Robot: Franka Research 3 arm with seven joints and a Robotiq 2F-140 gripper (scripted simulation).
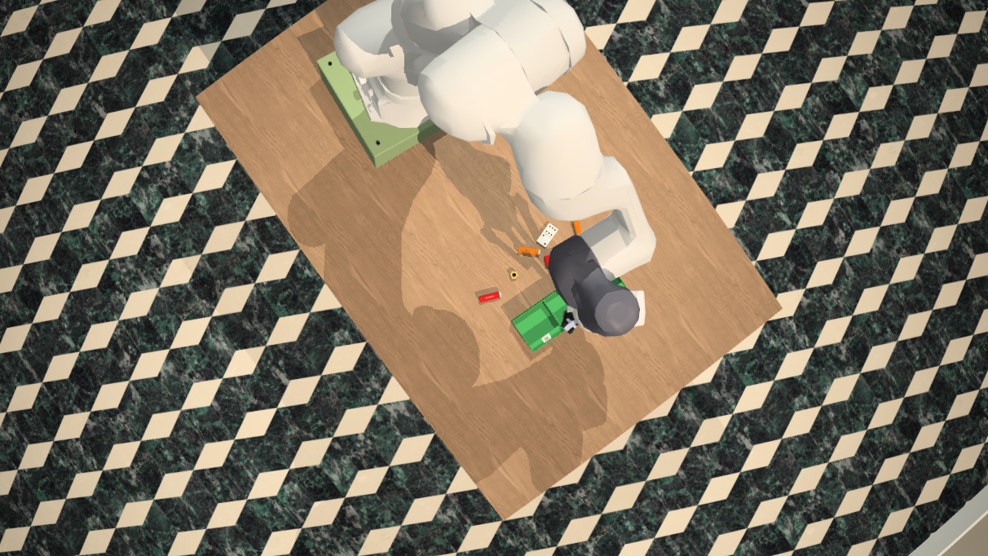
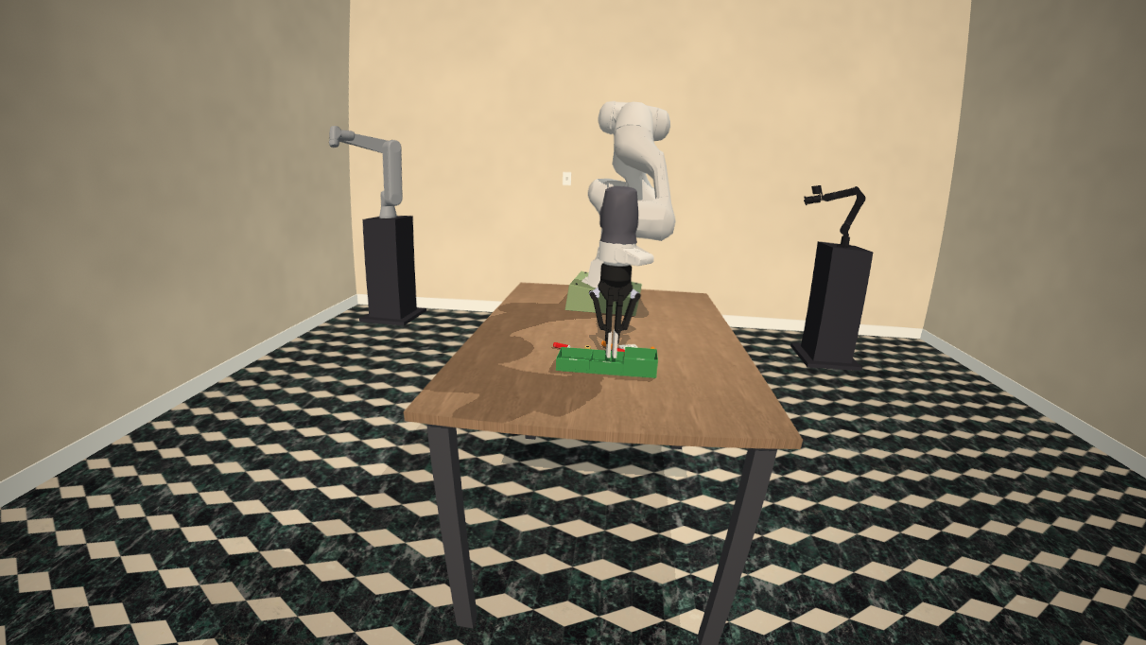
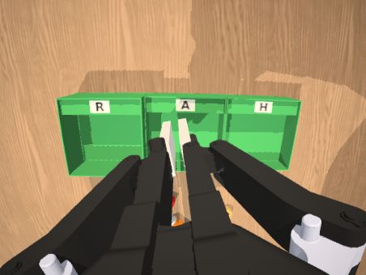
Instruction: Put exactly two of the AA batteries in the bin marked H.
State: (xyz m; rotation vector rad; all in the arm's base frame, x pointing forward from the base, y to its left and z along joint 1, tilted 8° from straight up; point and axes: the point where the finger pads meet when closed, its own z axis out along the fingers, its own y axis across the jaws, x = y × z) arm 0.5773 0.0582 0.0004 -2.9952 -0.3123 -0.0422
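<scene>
My hand is 10 mm to the left of the green bin marked H and 50 mm above it. Round my hand: orange AA battery 130 mm behind, 100 mm to the left, 60 mm below; red-and-white cylinder 100 mm behind, 40 mm to the left, 60 mm below; small brass nut 130 mm behind, 70 mm to the right, 60 mm below.
</scene>
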